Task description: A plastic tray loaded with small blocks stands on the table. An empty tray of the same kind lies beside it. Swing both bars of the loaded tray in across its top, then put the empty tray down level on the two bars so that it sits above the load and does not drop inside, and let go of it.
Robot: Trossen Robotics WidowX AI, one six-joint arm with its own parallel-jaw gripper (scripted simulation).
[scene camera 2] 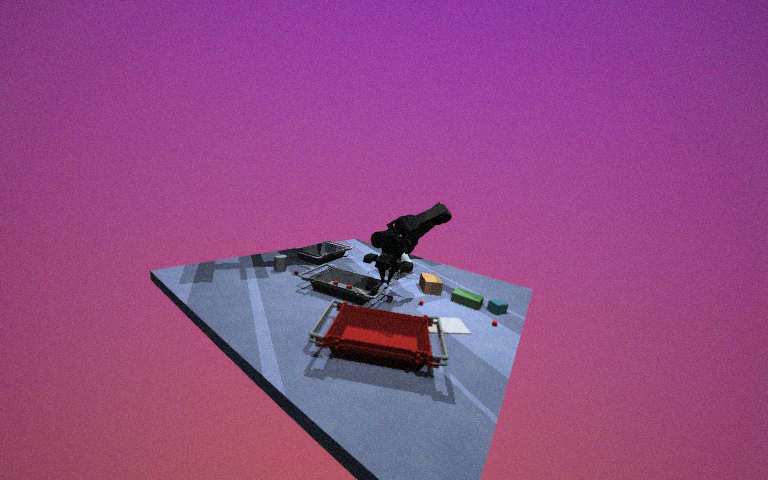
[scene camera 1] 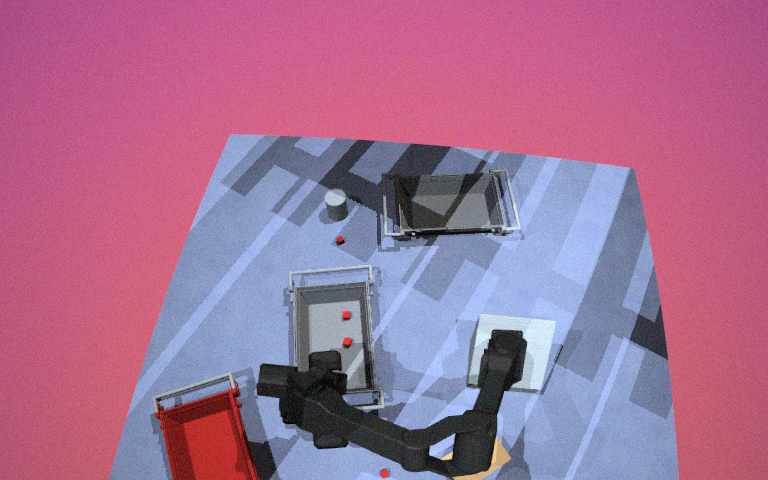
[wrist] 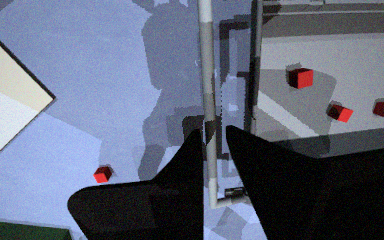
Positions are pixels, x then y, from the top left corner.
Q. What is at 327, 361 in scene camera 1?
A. The gripper.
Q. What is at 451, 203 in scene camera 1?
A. A grey tray.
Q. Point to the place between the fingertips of the gripper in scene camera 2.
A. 385, 283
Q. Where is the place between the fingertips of the gripper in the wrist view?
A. At 212, 133
